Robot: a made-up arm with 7 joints.
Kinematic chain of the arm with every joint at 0, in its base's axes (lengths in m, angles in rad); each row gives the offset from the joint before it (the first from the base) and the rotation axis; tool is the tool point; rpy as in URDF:
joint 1: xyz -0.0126 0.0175 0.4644 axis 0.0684 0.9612 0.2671
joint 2: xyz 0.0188 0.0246 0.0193 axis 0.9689 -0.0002 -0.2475
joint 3: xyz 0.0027 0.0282 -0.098 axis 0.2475 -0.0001 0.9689
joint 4: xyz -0.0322 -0.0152 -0.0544 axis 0.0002 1 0
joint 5: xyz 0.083 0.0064 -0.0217 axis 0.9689 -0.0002 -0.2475
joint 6: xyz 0.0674 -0.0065 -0.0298 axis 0.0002 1 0
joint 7: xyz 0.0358 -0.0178 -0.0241 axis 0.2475 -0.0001 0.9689
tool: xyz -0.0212 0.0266 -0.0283 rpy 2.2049 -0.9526 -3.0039
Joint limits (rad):
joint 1: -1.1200..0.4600
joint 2: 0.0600..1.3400
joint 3: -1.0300..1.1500
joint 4: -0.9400..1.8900
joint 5: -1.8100..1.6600
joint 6: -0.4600..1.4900
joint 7: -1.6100..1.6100
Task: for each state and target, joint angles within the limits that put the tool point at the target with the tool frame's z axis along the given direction. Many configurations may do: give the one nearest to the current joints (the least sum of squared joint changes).
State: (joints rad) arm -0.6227 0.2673 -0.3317 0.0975 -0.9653 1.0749 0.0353
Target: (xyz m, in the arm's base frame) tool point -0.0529 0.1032 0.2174 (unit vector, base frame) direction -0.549 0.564 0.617
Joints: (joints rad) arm 0.3141 0.3951 -0.2152 0.5875 -1.0354 0.9527 0.1022
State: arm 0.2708 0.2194 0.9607 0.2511 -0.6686 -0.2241 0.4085
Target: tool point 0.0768 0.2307 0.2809 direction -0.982 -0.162 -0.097
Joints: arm 0.2480 0.5125 0.6941 0.0266 -0.5118 0.2610 0.4542
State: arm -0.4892 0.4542 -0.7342 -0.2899 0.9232 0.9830 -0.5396
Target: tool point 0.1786 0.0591 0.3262 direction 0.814 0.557 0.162
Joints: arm -0.3445 0.6150 -0.8193 -0.4046 0.4710 0.8341 -1.2033
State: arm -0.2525 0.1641 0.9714 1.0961 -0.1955 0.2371 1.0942
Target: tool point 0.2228 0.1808 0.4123 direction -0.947 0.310 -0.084
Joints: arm -0.7442 0.7276 0.1946 0.2084 -0.1568 0.6946 0.3897
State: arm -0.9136 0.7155 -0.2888 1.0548 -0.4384 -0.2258 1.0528
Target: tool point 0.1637 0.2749 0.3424 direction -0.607 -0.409 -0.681
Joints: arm -0.4369 1.2604 -0.3862 0.7903 -0.8988 -0.4368 1.6100
